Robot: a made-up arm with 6 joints. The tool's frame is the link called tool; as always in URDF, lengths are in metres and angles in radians.
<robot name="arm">
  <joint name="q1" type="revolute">
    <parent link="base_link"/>
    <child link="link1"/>
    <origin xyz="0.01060 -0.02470 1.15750"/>
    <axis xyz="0 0 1"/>
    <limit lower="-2.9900" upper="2.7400" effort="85" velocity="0.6"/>
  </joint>
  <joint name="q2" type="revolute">
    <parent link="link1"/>
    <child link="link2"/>
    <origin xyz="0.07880 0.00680 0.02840" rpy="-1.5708 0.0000 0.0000"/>
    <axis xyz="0 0 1"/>
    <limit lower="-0.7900" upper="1.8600" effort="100" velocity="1.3"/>
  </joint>
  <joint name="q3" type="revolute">
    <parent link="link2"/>
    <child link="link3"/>
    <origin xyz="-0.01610 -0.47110 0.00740" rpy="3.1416 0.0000 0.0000"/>
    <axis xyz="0 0 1"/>
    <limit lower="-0.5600" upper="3.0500" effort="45" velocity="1.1"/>
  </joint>
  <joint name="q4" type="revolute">
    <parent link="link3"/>
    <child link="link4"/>
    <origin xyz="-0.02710 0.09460 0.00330" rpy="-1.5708 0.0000 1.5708"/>
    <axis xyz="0 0 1"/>
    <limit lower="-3.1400" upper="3.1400" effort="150" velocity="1.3"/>
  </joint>
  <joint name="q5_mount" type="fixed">
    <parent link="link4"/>
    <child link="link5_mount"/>
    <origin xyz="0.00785 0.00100 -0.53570"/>
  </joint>
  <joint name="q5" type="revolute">
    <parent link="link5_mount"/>
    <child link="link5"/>
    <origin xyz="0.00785 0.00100 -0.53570" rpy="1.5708 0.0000 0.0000"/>
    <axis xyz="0 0 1"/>
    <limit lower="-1.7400" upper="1.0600" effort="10" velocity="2.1"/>
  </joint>
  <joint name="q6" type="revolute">
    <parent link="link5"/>
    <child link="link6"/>
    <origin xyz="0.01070 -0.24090 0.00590" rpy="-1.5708 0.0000 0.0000"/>
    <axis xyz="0 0 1"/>
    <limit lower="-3.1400" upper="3.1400" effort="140" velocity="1.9"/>
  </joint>
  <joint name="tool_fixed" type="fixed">
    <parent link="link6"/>
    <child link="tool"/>
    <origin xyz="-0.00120 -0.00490 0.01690" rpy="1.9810 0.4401 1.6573"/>
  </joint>
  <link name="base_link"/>
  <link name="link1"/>
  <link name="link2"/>
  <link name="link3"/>
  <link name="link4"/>
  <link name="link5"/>
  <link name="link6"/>
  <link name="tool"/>
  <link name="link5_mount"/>
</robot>
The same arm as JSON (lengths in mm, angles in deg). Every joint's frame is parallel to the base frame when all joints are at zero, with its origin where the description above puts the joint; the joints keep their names.
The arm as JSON. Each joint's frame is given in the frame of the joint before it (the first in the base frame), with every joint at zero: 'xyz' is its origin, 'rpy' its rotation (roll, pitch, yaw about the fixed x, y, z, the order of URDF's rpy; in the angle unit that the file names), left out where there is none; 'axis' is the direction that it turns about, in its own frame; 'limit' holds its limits. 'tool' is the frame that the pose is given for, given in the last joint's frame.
{"units": {"length": "mm", "angle": "deg"}, "joints": [
  {"name": "q1", "type": "revolute", "origin": {"xyz": [10.6, -24.7, 1157.5]}, "axis": [0.0, 0.0, 1.0], "limit": {"lower": -171.31, "upper": 156.99}},
  {"name": "q2", "type": "revolute", "origin": {"xyz": [78.8, 6.8, 28.4]}, "axis": [0.0, 1.0, 0.0], "limit": {"lower": -45.26, "upper": 106.57}},
  {"name": "q3", "type": "revolute", "origin": {"xyz": [-16.1, 7.4, 471.1]}, "axis": [0.0, -1.0, 0.0], "limit": {"lower": -32.09, "upper": 174.75}},
  {"name": "q4", "type": "revolute", "origin": {"xyz": [-27.1, -3.3, 94.6]}, "axis": [-1.0, 0.0, 0.0], "limit": {"lower": -179.91, "upper": 179.91}},
  {"name": "q5", "type": "revolute", "origin": {"xyz": [1071.4, 2.0, 15.7]}, "axis": [0.0, -1.0, 0.0], "limit": {"lower": -99.69, "upper": 60.73}},
  {"name": "q6", "type": "revolute", "origin": {"xyz": [240.9, -5.9, 10.7]}, "axis": [-1.0, 0.0, 0.0], "limit": {"lower": -179.91, "upper": 179.91}}
], "tool": {"origin": {"xyz": [-16.9, -4.9, -1.2], "rpy": [21.39, 4.48, 64.7]}}}

